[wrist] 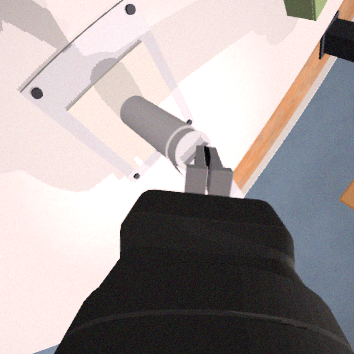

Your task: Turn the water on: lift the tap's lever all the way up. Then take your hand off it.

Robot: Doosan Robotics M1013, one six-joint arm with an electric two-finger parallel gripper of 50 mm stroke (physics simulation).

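Frame: origin at the arm's base, x left, y back, z up, level; centimetres.
Where they show: gripper, fingertip midpoint: (204, 158).
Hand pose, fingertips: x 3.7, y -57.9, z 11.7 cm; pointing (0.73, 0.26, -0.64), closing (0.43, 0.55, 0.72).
After its pixels a point has its place.
The tap's grey round body (152, 120) @(x 5.4, y -57.5, z 1.9 cm) shows left of centre in the wrist view, slanting down to the right to a pale collar. The pale part of the lever (188, 146) @(x 6.5, y -57.5, z 7.6 cm) shows at the collar end and is partly hidden behind the fingers. How far up the lever stands cannot be told from this view. My gripper (204, 158) @(x 3.6, y -57.9, z 11.7 cm) is shut with nothing between its fingers. Its tips overlap the lever end of the tap in the view; whether they touch it cannot be told.
A pale mounting frame (95, 42) @(x -2.2, y -54.5, z -6.0 cm) with dark bolts surrounds the tap's base. A wooden edge strip (280, 120) runs diagonally at the right, with blue floor (300, 160) beyond. A green block (304, 9) @(x 20.7, y -17.1, z -2.0 cm) and a black bracket (341, 41) are at the upper right. An orange-brown piece (349, 195) shows at the right edge.
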